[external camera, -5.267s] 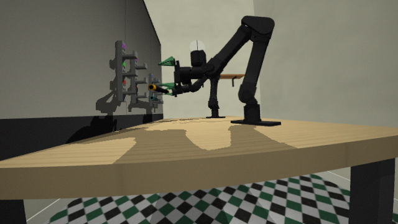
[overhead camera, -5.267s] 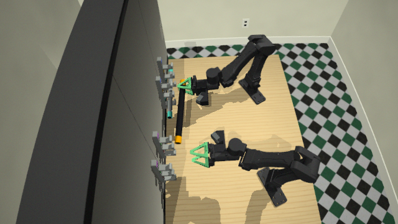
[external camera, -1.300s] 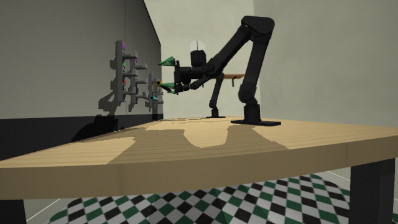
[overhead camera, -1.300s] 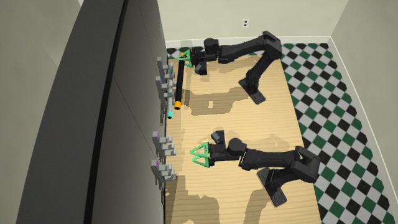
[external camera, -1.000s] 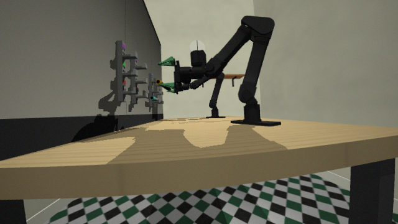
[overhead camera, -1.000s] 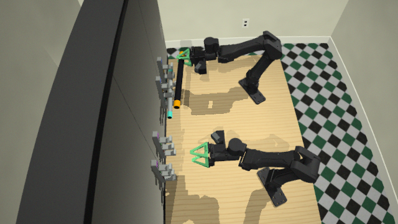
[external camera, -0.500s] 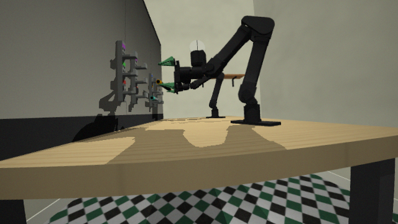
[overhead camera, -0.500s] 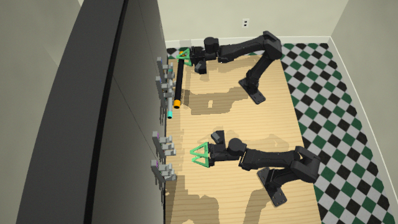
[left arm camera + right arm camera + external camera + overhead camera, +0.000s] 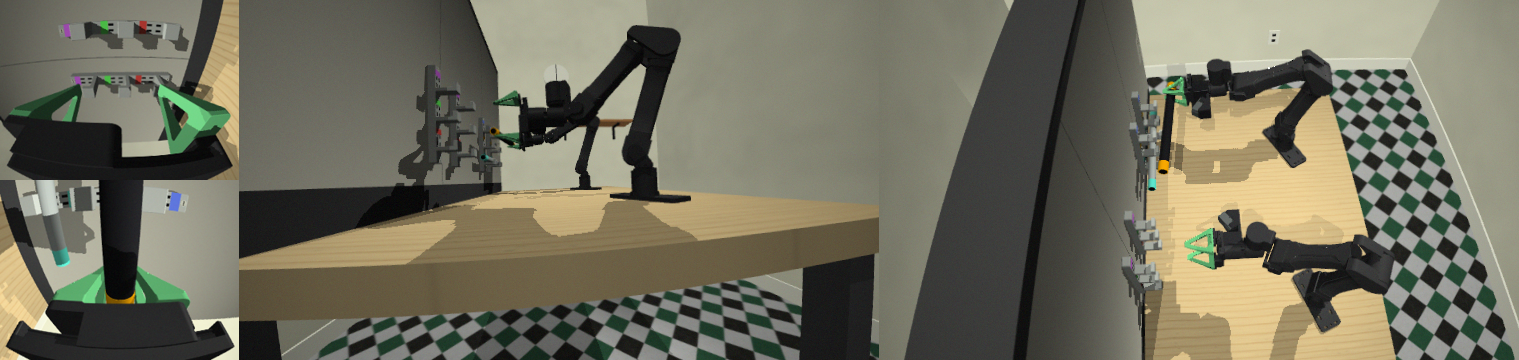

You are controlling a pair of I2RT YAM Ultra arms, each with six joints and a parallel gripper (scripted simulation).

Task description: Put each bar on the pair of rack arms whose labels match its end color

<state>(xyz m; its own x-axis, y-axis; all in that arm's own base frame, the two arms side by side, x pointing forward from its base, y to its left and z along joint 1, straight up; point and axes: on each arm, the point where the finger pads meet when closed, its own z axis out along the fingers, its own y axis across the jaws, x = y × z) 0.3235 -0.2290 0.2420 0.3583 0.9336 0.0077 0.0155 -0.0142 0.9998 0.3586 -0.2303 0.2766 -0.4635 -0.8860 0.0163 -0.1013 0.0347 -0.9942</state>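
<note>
The black bar lies 13 cm to the left of my right hand. The rest, counted from my right hand: pale bar 6 cm ahead, 13 cm to the left, 11 cm below.
</note>
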